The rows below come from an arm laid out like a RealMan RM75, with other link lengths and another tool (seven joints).
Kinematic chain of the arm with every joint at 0, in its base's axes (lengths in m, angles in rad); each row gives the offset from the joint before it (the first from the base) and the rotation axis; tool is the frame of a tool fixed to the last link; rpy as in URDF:
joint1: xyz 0 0 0.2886 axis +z
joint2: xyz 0 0 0 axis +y
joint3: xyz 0 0 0.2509 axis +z
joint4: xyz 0 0 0 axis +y
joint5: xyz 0 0 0.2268 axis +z
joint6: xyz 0 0 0 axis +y
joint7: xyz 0 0 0.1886 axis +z
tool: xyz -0.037 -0.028 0.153 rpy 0 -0.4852 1.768
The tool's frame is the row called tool.
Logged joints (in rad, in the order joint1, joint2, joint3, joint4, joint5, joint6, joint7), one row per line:
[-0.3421 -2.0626 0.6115 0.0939 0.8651 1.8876 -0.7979]
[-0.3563 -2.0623 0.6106 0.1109 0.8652 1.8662 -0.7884]
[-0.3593 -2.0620 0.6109 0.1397 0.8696 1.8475 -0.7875]
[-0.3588 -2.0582 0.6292 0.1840 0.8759 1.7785 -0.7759]
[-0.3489 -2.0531 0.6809 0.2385 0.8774 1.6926 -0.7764]
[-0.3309 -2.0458 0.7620 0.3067 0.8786 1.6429 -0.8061]
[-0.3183 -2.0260 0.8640 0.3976 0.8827 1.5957 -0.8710]
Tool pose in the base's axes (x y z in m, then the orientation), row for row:
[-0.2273 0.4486 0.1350 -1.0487 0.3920 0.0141]
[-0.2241 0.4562 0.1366 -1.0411 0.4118 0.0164]
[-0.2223 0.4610 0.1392 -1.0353 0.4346 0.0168]
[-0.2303 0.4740 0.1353 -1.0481 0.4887 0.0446]
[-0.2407 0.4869 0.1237 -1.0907 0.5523 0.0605]
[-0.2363 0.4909 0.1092 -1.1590 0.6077 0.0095]
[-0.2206 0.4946 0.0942 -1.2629 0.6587 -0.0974]
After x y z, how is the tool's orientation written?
As angles about the fixed x, y, z axes (roll, pitch, yaw), in radians.
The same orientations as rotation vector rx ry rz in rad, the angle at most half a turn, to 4 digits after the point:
[-1.0375 0.3480 0.2181]
[-1.0291 0.3654 0.2290]
[-1.0220 0.3864 0.2399]
[-1.0371 0.4202 0.2958]
[-1.0780 0.4643 0.3543]
[-1.1243 0.5321 0.3599]
[-1.1816 0.6240 0.3327]

